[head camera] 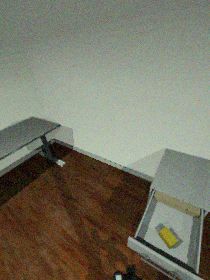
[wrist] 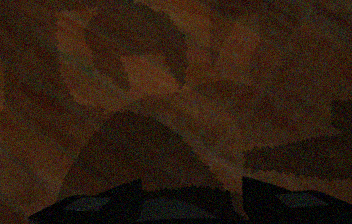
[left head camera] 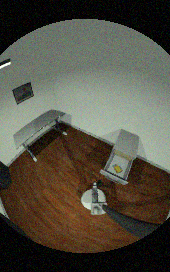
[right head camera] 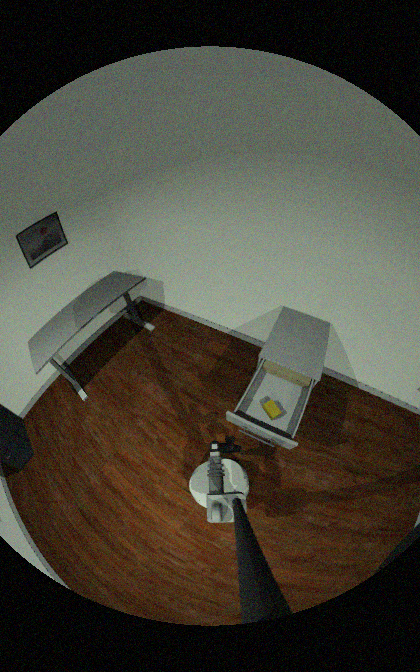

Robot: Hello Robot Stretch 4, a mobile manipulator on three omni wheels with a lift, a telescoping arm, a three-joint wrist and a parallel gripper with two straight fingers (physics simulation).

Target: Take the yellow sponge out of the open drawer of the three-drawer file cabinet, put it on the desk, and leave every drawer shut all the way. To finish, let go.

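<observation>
The file cabinet (head camera: 182, 172) (left head camera: 126, 141) (right head camera: 297, 340) stands against the wall on the right, its top drawer (head camera: 141, 249) (right head camera: 260, 434) pulled far out. The lower drawers are hidden below it. The yellow sponge (head camera: 168, 236) (left head camera: 118, 168) (right head camera: 272, 409) lies on the drawer's floor, beside a grey patch. The grey desk (head camera: 25, 134) (left head camera: 40, 124) (right head camera: 85, 315) is at the left. My gripper (right head camera: 234, 445) (wrist: 191, 193) is open and empty, outside the drawer, a little left of its front in the right head view. In the wrist view its fingers are apart over the wooden floor.
My round base (right head camera: 198, 484) stands in front and to the left of the open drawer. Wooden floor (right head camera: 150, 425) lies between desk and cabinet. The desk's feet (right head camera: 149, 326) reach onto the floor. A dark object (right head camera: 14, 445) is at the far left. A picture (right head camera: 42, 240) hangs above the desk.
</observation>
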